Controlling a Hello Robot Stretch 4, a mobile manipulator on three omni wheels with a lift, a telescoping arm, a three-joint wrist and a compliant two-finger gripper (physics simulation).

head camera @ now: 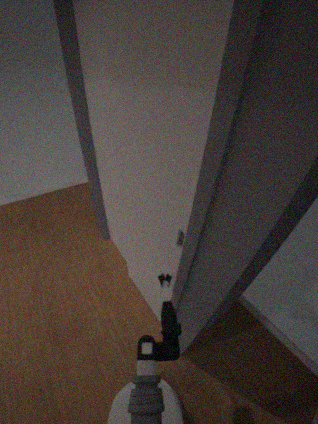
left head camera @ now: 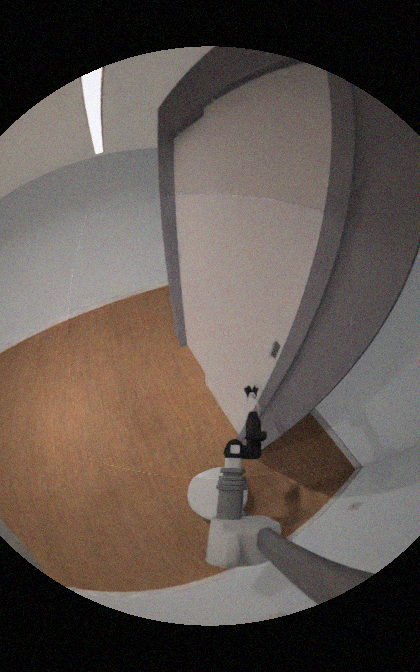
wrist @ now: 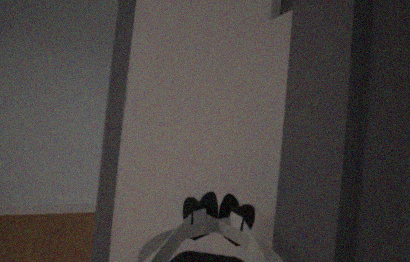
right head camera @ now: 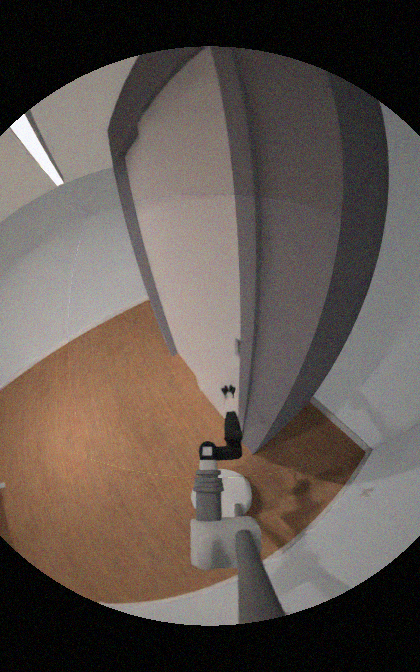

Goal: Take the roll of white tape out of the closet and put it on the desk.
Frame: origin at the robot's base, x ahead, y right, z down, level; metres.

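Seen in the pictures: gripper, fingertip midpoint: (head camera: 164,273) (wrist: 218,208).
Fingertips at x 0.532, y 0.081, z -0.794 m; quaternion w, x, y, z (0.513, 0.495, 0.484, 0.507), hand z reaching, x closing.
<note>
A point is followed by its place in that frame.
My gripper (head camera: 164,279) {z -0.794, x 0.532, y 0.081 m} (left head camera: 251,390) (right head camera: 228,389) (wrist: 218,208) {z -0.794, x 0.532, y 0.081 m} is shut, its dark fingertips nearly together with no object visible between them. It is in front of a tall pale panel (head camera: 150,140) {z -1.357, x 0.727, y 0.000 m} (left head camera: 245,270) (right head camera: 195,260) (wrist: 205,110) {z -0.902, x 0.660, y 0.044 m}, which may be part of the closet or a door; I cannot tell which. Whether the fingertips touch the panel cannot be told. A small grey fitting (head camera: 180,237) {z -1.032, x 0.554, y 0.129 m} (left head camera: 275,349) (right head camera: 237,346) is on the panel near its right edge, farther up than the gripper in the head views. The roll of white tape and the desk do not show.
A grey upright (head camera: 212,150) {z -1.413, x 0.467, y 0.139 m} (left head camera: 325,250) (right head camera: 247,250) (wrist: 315,125) {z -0.876, x 0.461, y 0.143 m} borders the panel on the right, close beside my wrist. A thinner grey upright (head camera: 86,135) {z -1.178, x 1.478, y -0.503 m} (left head camera: 169,225) borders it on the left. Wooden floor (head camera: 55,300) {z 0.027, x 0.733, y -0.830 m} (left head camera: 100,400) (right head camera: 110,425) extends left. Pale walls stand at left and right.
</note>
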